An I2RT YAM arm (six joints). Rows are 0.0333 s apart.
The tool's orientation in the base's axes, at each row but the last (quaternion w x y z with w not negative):
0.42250 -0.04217 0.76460 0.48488
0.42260 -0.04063 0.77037 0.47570
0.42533 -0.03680 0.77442 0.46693
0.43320 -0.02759 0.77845 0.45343
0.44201 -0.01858 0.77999 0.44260
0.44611 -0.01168 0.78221 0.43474
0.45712 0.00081 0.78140 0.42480
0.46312 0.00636 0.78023 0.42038
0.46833 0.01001 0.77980 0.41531
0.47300 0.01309 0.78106 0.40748
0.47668 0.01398 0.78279 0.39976
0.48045 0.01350 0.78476 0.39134
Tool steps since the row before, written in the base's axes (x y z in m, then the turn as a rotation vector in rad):
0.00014 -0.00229 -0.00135 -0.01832 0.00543 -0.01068
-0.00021 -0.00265 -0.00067 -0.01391 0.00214 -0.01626
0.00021 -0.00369 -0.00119 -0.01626 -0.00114 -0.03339
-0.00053 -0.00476 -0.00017 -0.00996 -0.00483 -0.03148
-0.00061 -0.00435 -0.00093 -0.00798 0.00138 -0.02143
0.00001 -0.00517 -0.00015 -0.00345 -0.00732 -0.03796
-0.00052 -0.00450 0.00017 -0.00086 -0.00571 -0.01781
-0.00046 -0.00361 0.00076 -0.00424 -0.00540 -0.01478
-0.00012 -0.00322 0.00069 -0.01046 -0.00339 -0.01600
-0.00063 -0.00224 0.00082 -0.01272 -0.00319 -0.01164
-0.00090 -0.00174 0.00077 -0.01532 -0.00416 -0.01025
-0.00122 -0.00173 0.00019 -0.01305 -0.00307 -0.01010
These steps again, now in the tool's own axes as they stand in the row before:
0.00005 -0.00222 -0.00146 0.02093 0.00401 -0.00502
-0.00030 -0.00181 -0.00203 0.02084 -0.00373 -0.00378
-0.00056 -0.00299 -0.00241 0.03309 -0.01636 -0.00426
-0.00122 -0.00268 -0.00378 0.02654 -0.01997 -0.00327
-0.00055 -0.00301 -0.00328 0.02049 -0.01025 0.00026
-0.00181 -0.00332 -0.00353 0.02625 -0.02857 0.00107
-0.00157 -0.00256 -0.00339 0.01099 -0.01515 -0.00046
-0.00172 -0.00166 -0.00285 0.01087 -0.01166 -0.00338
-0.00173 -0.00161 -0.00229 0.01605 -0.00883 -0.00643
-0.00116 -0.00073 -0.00205 0.01421 -0.00504 -0.00896
-0.00078 -0.00037 -0.00192 0.01421 -0.00388 -0.01184
-0.00017 -0.00065 -0.00202 0.01331 -0.00383 -0.00948

